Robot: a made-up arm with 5 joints.
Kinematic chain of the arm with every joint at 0, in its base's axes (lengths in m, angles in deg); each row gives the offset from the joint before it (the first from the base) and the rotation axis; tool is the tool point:
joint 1: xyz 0 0 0.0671 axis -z
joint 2: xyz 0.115 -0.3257 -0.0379 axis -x
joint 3: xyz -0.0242 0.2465 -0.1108 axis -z
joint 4: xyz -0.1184 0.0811 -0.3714 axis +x
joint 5: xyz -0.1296 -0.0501 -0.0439 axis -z
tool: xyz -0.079 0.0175 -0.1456
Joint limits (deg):
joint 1: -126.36..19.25
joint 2: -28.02..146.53
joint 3: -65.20..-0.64
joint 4: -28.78..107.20
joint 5: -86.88..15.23
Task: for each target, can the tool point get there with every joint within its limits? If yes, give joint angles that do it. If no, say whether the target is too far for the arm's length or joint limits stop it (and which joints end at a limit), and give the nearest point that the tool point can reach.
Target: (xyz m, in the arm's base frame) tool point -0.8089 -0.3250 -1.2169
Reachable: no: too far | nearest point -0.3777 -0.3760 -0.7441 | short by 0.642 m
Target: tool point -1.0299 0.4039 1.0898
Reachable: no: too far | nearest point -0.4968 -0.5470 0.4569 | short by 1.261 m
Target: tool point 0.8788 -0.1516 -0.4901
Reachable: yes | joints -97.48 69.98 -19.71 54.09 -47.85
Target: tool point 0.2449 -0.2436 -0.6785
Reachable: yes | joints -62.26 3.27 -57.93 25.67 -78.72
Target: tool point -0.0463 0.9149 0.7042
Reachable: no: joint limits stop it (at a limit: joint 1, joint 2, joint 3, joint 4, joint 5) | nearest point 0.4368 0.4318 0.5460 | short by 0.701 m
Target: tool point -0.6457 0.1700 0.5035
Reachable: no: joint limits stop it (at a limit: joint 2, joint 3, joint 4, joint 5) | nearest point -0.3893 0.1025 -0.1185 | short by 0.676 m
